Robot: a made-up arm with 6 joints.
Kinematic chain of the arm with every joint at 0, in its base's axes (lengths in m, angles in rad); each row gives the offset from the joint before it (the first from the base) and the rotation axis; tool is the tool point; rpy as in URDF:
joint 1: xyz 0 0 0.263 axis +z
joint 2: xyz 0 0 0 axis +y
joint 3: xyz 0.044 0 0.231 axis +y
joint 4: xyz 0.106 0 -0.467 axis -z
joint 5: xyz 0 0 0 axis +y
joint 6: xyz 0.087 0 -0.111 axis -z
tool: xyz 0 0 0 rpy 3.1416 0 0
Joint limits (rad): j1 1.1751..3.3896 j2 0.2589..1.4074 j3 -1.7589..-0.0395 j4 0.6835..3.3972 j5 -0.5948..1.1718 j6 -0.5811..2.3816
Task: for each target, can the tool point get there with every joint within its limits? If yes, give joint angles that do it. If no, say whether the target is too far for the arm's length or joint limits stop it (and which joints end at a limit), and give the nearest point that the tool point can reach.
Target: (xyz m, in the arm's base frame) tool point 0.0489 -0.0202 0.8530
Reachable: no: joint limits stop it (at a limit: joint 1, joint 2, joint 3, joint 4, joint 5) | nearest point 0.3193 0.5444 0.6485 | short by 0.659 m
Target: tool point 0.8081 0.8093 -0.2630
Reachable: no: too far | nearest point 0.3409 0.5870 -0.0715 | short by 0.552 m
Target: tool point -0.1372 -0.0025 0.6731
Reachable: no: joint limits stop it (at a limit: joint 2, joint 3, joint 4, joint 5) | nearest point -0.6311 -0.0115 0.6485 | short by 0.495 m
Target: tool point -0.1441 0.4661 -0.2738
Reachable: yes | joints 1.9662 1.2976 -1.5308 1.3620 0.3209 0.5394
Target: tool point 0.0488 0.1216 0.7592
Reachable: no: joint limits stop it (at a limit: joint 2, joint 3, joint 4, joint 5) | nearest point 0.2351 0.5858 0.6485 | short by 0.512 m
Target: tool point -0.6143 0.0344 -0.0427
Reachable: yes | joints 3.0980 0.8110 -1.4844 2.9889 0.3005 0.2003
